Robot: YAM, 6 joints.
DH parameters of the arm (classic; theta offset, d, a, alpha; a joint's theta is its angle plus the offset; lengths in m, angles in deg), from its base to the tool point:
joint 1: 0 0.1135 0.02 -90
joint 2: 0 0 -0.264 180
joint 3: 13.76 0 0.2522 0
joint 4: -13.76 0 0.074 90
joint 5: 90 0 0 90
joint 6: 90 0.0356 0 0
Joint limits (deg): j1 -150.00..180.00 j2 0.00..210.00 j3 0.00..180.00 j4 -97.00..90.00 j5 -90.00..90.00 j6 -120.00..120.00
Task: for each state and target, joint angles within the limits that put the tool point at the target. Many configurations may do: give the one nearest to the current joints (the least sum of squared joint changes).
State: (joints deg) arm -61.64 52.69 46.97 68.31 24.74 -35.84
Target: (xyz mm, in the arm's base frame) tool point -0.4 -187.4 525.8
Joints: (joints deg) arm -85.24 64.78 68.28 65.23 26.64 -35.84
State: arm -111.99 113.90 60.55 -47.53 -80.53 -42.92
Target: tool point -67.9 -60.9 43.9
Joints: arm -150.00 120.17 23.11 -55.92 -31.86 -42.92
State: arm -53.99 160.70 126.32 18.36 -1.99 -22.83
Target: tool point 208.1 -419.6 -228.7
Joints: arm -63.71 186.98 113.97 14.58 -1.22 -22.83
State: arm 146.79 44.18 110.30 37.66 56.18 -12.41
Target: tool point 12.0 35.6 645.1
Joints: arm 132.14 58.52 105.20 35.59 67.06 -12.41
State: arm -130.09 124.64 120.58 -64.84 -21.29 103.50
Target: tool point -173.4 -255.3 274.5
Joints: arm -126.50 101.60 89.75 -87.14 -20.46 103.50
